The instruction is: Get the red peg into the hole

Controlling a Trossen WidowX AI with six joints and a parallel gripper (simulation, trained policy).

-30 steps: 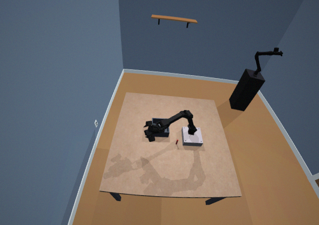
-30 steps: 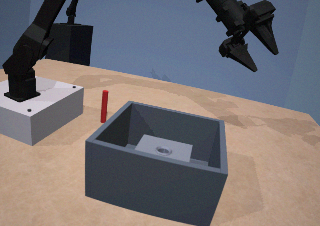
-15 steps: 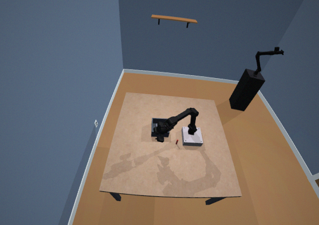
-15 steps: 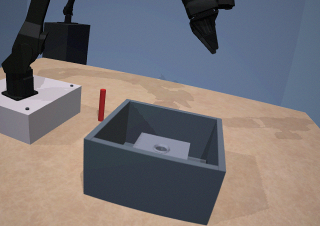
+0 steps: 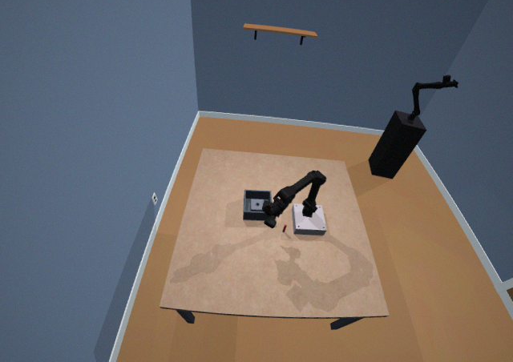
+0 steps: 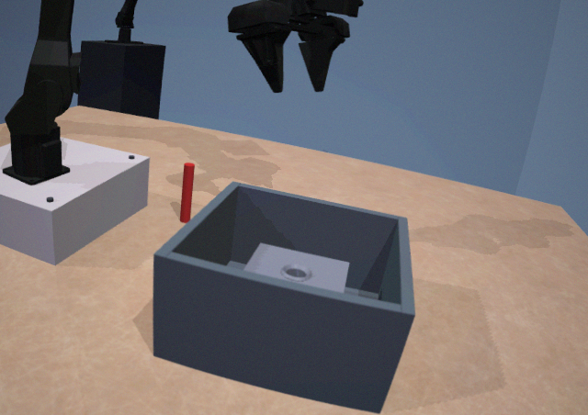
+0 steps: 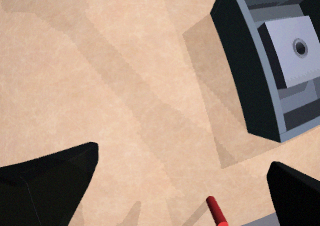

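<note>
Now: gripper tip 120 mm past the red peg, 50 mm to the left of it and 150 mm above it. Also, from my gripper tip: grey box 90 mm ahead, 180 mm to the right, 170 mm below; light plate 90 mm ahead, 180 mm to the right, 150 mm below.
</note>
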